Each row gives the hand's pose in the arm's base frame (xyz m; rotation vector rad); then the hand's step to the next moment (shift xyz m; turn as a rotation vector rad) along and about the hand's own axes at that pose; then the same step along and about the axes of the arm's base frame.
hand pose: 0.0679 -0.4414 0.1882 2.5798 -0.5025 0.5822
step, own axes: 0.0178 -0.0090 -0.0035 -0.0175 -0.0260 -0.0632
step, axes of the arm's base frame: 0.0178 0.0049 0.0082 -0.0233 0.0572 0.0342
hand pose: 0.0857 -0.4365 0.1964 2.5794 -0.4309 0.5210
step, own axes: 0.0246 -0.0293 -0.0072 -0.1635 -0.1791 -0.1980
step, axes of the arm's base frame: 0.0308 0.0232 0.0053 -0.1308 0.2835 0.0228
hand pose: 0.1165 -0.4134 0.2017 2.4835 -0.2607 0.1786
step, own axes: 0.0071 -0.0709 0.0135 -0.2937 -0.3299 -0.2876
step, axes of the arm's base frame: 0.0240 0.0464 -0.0503 -0.2287 0.4746 -0.0178
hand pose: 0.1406 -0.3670 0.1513 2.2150 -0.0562 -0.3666
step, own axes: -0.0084 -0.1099 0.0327 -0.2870 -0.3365 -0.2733
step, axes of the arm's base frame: -0.0268 0.0450 -0.1023 -0.2268 0.4666 -0.0329
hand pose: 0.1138 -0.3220 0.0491 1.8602 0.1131 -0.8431
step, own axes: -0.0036 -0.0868 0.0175 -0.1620 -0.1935 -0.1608
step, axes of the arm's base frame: -0.0496 0.0256 -0.0689 -0.1264 0.2705 -0.0200
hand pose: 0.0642 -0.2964 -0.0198 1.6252 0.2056 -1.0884
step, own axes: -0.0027 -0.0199 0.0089 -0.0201 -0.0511 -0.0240
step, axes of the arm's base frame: -0.0188 0.0009 -0.0113 -0.0306 0.0470 -0.0211
